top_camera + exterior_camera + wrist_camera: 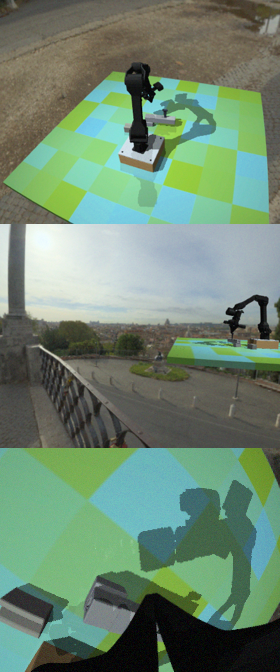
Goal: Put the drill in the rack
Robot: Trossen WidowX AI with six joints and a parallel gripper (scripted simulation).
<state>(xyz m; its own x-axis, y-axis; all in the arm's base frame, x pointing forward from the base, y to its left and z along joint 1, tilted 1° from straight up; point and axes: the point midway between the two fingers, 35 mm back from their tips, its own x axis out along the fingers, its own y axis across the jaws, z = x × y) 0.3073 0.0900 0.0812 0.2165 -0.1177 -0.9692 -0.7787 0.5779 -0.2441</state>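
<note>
My gripper tip is 100 mm to the left of the dark key, 30 mm past it and 30 mm above it. From my gripper tip the other things lie so: rack (160 mm behind, 100 mm below, 70 mm to the left); grey holder block (80 mm below, 70 mm to the right, 40 mm behind); drill (80 mm below, 50 mm to the right, 50 mm behind).
</note>
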